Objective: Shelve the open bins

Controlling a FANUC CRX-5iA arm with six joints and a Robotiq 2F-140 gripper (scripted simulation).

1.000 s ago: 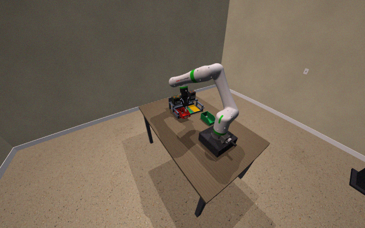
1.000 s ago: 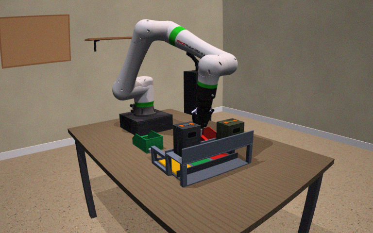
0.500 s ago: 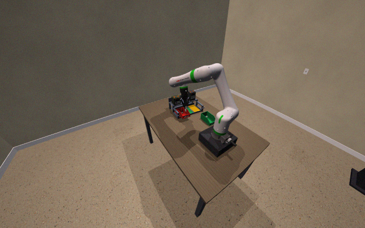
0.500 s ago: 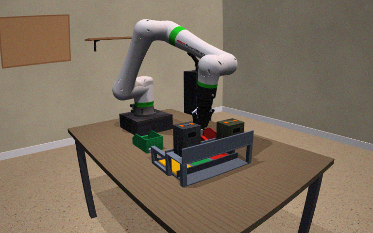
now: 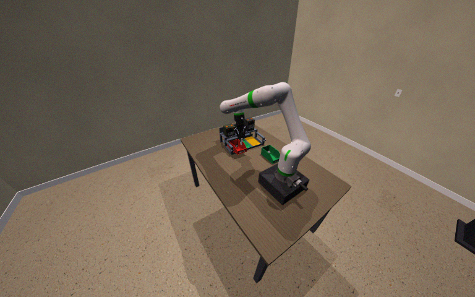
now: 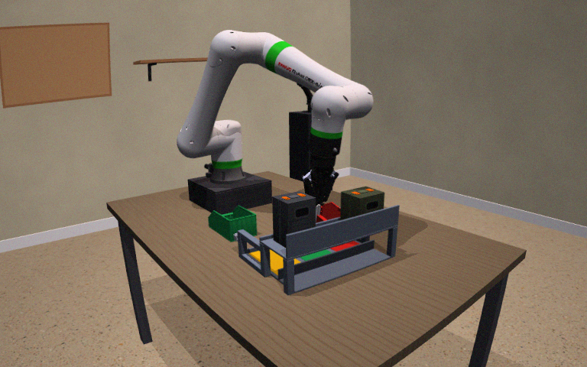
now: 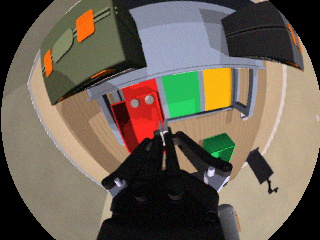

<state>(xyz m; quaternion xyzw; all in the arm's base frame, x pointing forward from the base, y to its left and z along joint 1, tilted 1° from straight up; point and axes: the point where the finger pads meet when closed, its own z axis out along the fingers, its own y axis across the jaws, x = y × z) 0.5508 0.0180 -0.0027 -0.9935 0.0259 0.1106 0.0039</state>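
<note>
The red bin is 5 cm to the left of my hand, 4 cm below it and 1 cm behind it. Also, from my hand: green bin 24 cm behind, 17 cm to the right, 6 cm below; olive box 17 cm ahead, 5 cm above, 4 cm to the left; black box 19 cm to the right, 15 cm ahead, 6 cm above.
</note>
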